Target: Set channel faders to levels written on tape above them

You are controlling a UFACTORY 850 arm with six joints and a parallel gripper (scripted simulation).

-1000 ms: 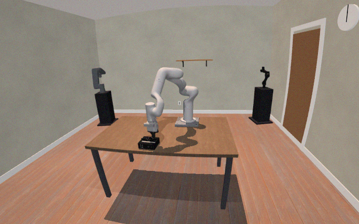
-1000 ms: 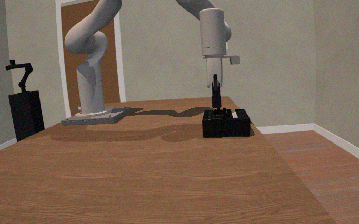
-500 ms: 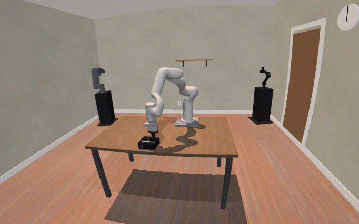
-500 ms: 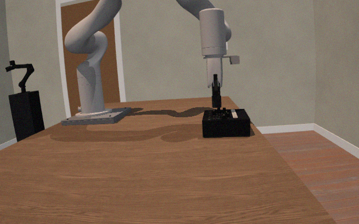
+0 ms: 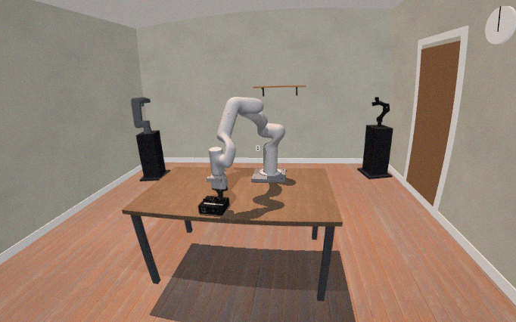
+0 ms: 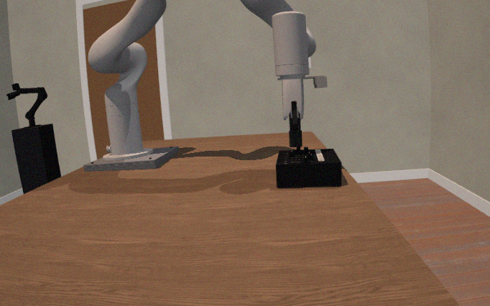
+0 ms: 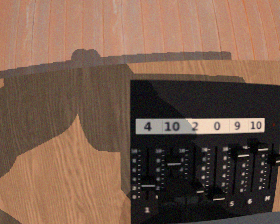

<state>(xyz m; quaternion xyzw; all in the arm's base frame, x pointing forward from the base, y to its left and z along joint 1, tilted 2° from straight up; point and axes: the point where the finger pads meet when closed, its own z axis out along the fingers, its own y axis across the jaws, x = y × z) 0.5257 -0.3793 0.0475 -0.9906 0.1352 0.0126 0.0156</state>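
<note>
The master fader is 10 mm behind my hand, 110 mm to the right of it and 30 mm below it.
</note>
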